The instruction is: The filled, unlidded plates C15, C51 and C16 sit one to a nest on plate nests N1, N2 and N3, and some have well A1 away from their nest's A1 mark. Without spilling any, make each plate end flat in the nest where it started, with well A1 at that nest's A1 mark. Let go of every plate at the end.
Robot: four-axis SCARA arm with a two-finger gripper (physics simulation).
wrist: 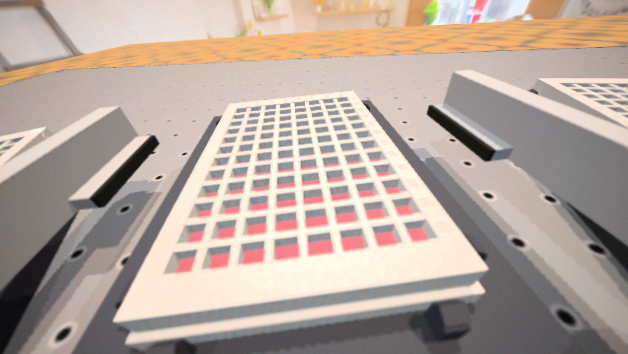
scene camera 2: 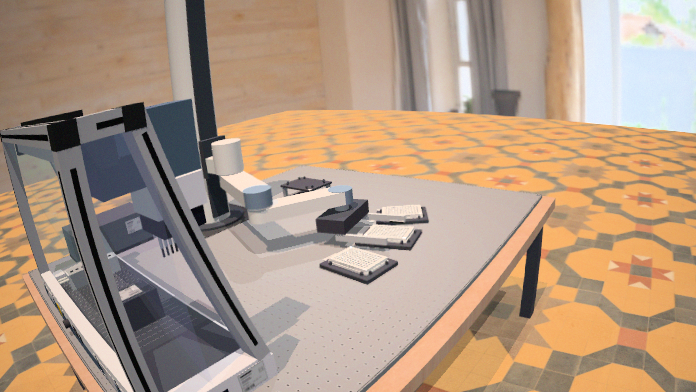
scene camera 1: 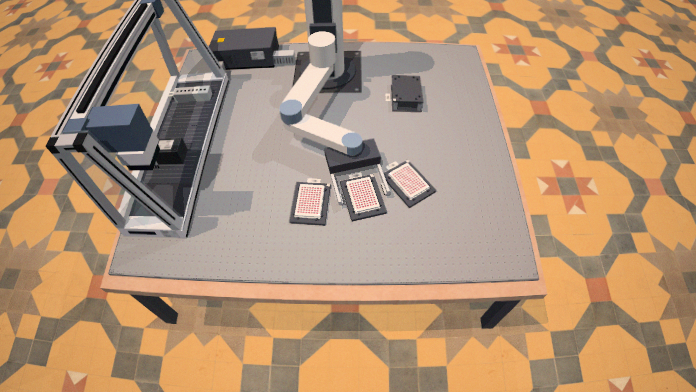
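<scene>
My gripper (scene camera 1: 365, 196) (scene camera 2: 400, 228) (wrist: 293, 108) is open and low, one finger along each long side of the middle plate (scene camera 1: 363, 194) (scene camera 2: 391, 233) (wrist: 300, 165), with a gap on both sides in the wrist view. That plate lies on its dark nest (scene camera 1: 367, 216) (wrist: 310, 345), red liquid in its wells. In scene camera 1, the left plate (scene camera 1: 310, 200) (scene camera 2: 357, 260) sits on its nest (scene camera 1: 308, 221), and the right plate (scene camera 1: 409, 180) (scene camera 2: 402, 211) on its angled nest (scene camera 1: 422, 197). Plate codes and A1 marks are not readable.
The neighbouring plates stand close outside the fingers. A framed gantry machine (scene camera 1: 205, 165) stands on the left of the table (scene camera 1: 320, 255). A black box (scene camera 1: 247, 50) is at the back left, the arm's column (scene camera 1: 339, 45) at the back, and a dark raised stand (scene camera 1: 406, 89) at the back right.
</scene>
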